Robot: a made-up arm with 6 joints.
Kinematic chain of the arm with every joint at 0, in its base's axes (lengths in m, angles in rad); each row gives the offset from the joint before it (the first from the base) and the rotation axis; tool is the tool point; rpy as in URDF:
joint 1: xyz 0 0 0.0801 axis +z
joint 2: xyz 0 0 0 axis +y
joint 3: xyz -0.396 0 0.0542 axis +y
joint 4: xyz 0.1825 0 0.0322 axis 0.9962 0 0.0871
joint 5: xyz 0 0 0 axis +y
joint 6: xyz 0.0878 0 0.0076 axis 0.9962 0 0.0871
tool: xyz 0 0 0 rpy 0 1.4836 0
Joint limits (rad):
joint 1: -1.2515..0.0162
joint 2: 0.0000..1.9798
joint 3: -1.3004..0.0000
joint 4: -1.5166..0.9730
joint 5: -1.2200..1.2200
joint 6: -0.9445..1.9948
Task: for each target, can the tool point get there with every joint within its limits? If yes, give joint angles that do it. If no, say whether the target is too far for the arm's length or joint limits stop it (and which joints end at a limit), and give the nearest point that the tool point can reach.
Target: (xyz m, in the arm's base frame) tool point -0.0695 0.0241 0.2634
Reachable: yes | joints -0.7697 0.4984 -0.2678 -0.7599 0.5368 0.4677
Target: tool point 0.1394 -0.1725 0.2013
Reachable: yes | joints -0.8173 1.7821 -0.4670 -0.6462 0.3125 0.4899
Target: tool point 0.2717 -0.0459 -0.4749
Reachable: no: joint limits stop it (at a limit: joint 2) | nearest point 0.2248 -0.0380 0.1492 | short by 0.626 m
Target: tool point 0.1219 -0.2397 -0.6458
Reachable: no: too far | nearest point 0.1011 -0.1988 0.1489 | short by 0.796 m
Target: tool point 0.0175 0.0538 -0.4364
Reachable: no: joint limits stop it (at a limit: joint 1, joint 2, joint 3, joint 5) | nearest point -0.0510 0.1687 0.0868 | short by 0.540 m
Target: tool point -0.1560 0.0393 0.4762
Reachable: yes | joints -0.1952 0.3990 -1.1940 0.2298 0.4243 1.2454
